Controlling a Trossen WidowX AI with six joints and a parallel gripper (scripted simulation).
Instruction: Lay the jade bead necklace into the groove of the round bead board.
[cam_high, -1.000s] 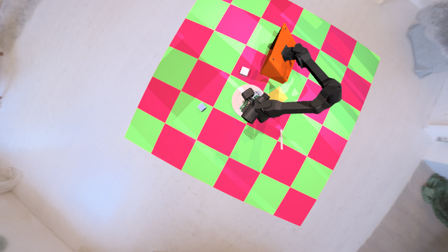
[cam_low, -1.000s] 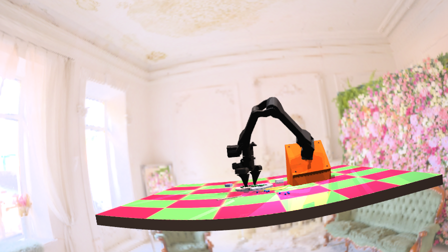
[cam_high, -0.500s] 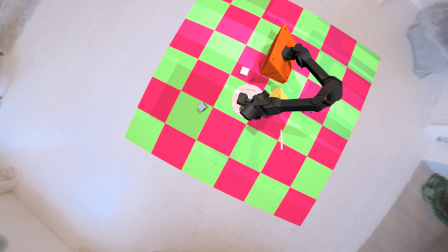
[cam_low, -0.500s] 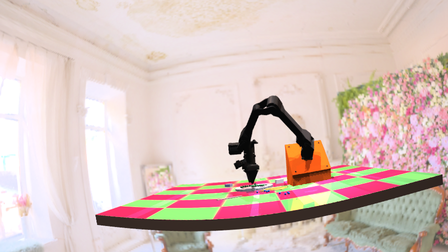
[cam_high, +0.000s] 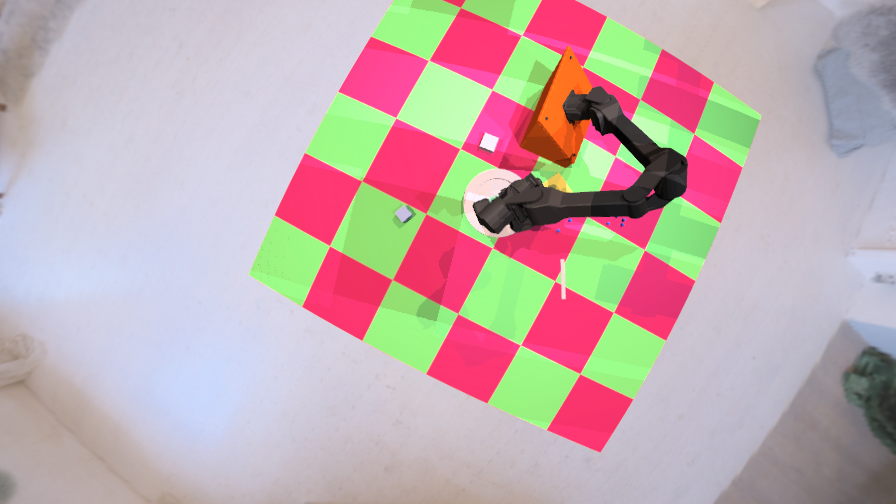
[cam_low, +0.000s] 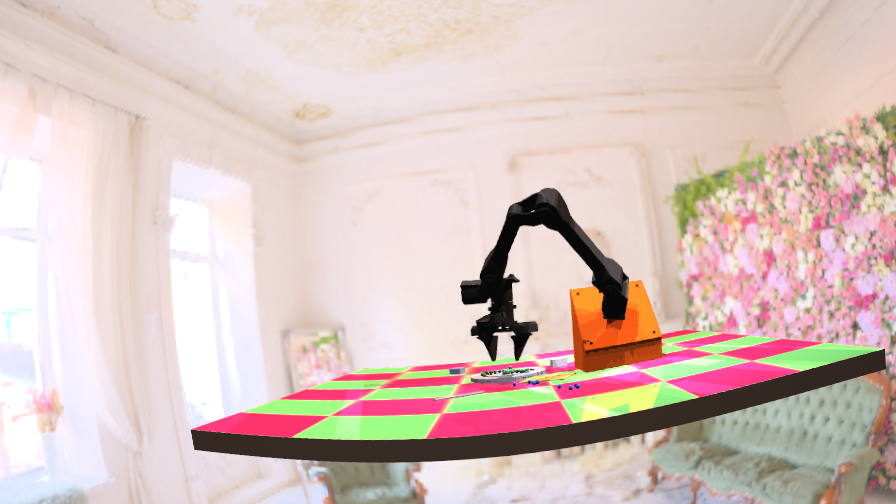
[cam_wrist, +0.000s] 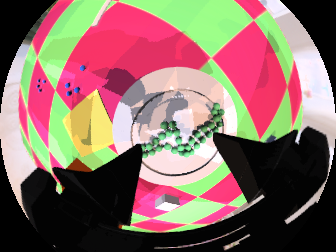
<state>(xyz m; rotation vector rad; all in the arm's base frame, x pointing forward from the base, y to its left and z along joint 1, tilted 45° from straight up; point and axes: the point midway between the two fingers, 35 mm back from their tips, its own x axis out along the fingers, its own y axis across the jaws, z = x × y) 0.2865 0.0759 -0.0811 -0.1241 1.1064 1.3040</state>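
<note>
Now: the round bead board 2 cm to the right of my gripper tip and 4 cm below it. From my gripper tip the other things lie so: white cube 14 cm behind, 13 cm to the right, 3 cm below; then thin white stick 8 cm ahead, 27 cm to the left, 4 cm below; then yellow patch 11 cm behind, 11 cm to the left, 4 cm below.
</note>
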